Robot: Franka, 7 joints.
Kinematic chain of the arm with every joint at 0, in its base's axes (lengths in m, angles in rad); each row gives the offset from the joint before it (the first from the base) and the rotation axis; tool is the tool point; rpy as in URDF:
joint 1: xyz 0 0 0.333 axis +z
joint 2: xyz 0 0 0 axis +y
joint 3: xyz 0 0 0.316 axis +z
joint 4: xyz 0.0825 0 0 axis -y
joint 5: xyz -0.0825 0 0.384 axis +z
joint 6: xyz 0 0 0 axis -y
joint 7: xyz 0.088 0 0 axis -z
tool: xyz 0 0 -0.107 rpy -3.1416 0 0
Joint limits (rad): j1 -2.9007..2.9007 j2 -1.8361..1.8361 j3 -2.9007..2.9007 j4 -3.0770..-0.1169 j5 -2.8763..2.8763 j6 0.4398..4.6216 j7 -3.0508..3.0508
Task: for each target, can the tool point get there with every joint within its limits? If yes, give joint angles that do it. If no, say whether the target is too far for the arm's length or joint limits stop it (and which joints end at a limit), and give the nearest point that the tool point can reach.
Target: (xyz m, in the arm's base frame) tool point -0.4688 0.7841 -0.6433
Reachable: no: too far | nearest point -0.3123 0.5224 -0.2495 | short by 0.498 m
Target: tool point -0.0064 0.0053 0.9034
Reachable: yes | joints -1.7524 -1.0314 0.2233 -1.6351 2.1597 3.9695 -1.2149
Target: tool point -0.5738 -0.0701 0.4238
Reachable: yes | joints -2.1357 0.4841 -0.8587 -2.1722 0.6088 3.9098 -1.7029
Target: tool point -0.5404 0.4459 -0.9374
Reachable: no: too far | nearest point -0.3630 0.2995 -0.3267 | short by 0.653 m
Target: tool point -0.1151 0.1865 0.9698
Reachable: yes | joints -1.4689 -1.0556 -0.4857 -1.4742 -1.1951 4.0471 2.1113
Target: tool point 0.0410 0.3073 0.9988
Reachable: yes | joints -1.3885 -0.6175 -0.0547 -0.5849 -0.8603 4.1761 1.9734
